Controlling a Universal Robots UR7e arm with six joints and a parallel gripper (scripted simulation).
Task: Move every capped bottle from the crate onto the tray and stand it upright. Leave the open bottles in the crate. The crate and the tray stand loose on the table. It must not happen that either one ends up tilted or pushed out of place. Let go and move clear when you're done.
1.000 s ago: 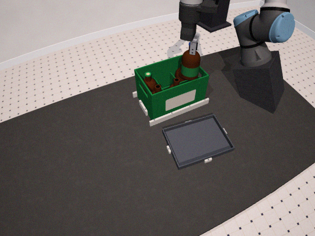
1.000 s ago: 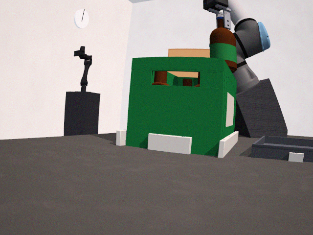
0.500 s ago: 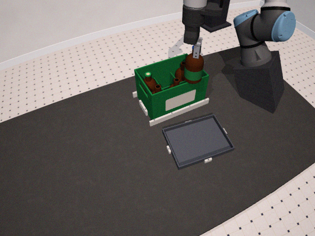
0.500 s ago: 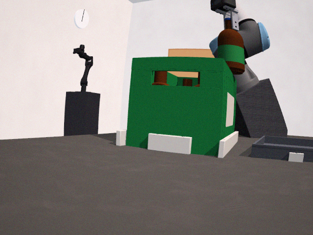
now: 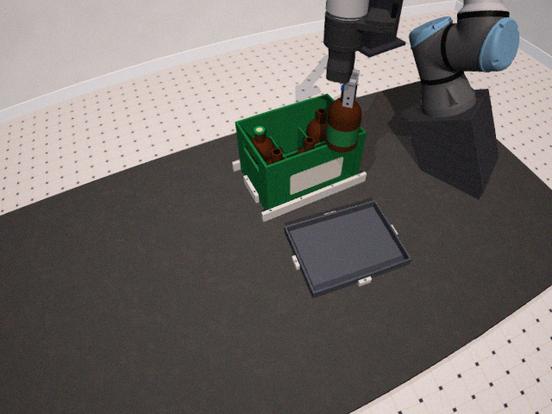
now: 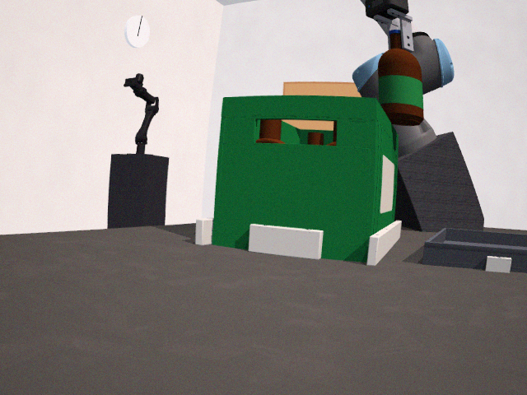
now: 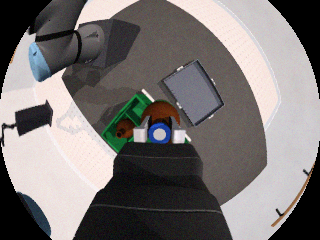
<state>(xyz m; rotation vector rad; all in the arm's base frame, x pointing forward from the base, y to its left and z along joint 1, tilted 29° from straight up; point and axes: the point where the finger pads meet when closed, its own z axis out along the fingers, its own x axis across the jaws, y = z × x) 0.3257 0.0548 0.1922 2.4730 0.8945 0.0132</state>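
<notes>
Right now the blue-capped bottle is 60 mm below my hand. Round my hand: crate 240 mm below, 120 mm to the right, 40 mm ahead; grey tray 310 mm below, 150 mm to the left, 90 mm ahead; open bottle 230 mm below, 150 mm to the right, 60 mm behind.
</notes>
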